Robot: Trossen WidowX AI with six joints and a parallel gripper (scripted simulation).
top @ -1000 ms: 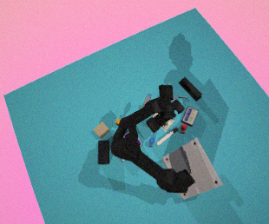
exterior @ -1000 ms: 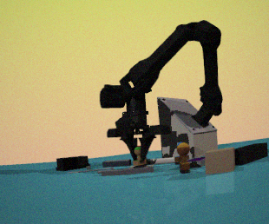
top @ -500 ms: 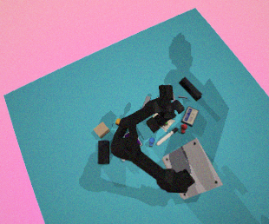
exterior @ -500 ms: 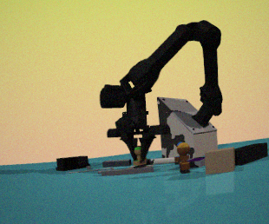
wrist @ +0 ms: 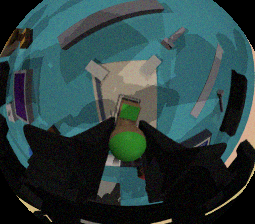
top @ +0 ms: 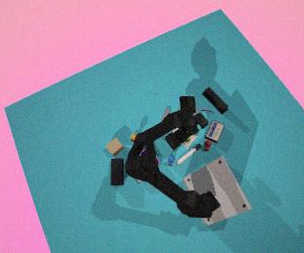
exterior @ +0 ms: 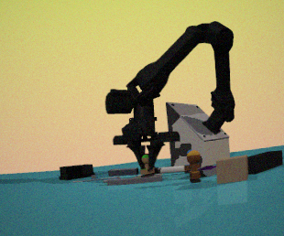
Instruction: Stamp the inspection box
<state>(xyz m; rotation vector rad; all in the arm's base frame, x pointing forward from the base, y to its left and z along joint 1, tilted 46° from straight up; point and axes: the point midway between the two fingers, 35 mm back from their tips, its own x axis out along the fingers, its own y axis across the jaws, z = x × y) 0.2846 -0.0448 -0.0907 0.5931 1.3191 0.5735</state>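
Now: gripper tip right at the green-knobbed stamp. Also, from my gripper tip: white marker 7 cm behind, 1 cm to the left, 1 cm below; beige card 2 cm below, 1 cm ahead; red-knobbed stamp 9 cm behind, 6 cm to the right.
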